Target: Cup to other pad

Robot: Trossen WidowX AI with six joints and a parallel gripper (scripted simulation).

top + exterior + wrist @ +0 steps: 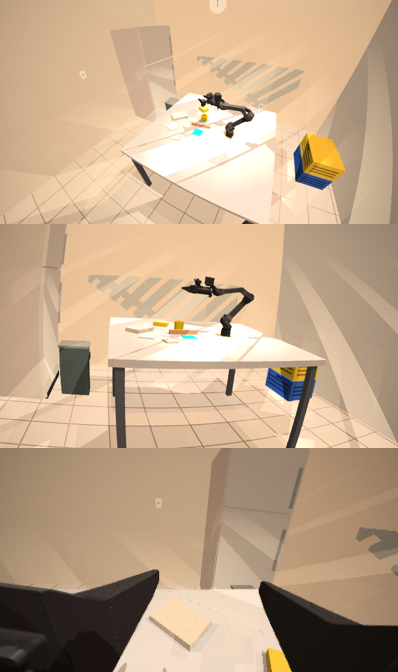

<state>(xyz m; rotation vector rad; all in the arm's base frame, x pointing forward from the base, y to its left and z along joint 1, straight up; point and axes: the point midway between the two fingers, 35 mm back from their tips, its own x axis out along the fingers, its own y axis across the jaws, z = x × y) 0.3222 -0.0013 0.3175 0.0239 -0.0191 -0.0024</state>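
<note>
My gripper tip is 290 mm above the yellow cup, 50 mm to the left of it and 10 mm past it. The rest, counted from my gripper tip: yellow block (310 mm below, 230 mm to the right, 120 mm ahead); then wooden block (320 mm below, 50 mm to the left, 40 mm behind).
</note>
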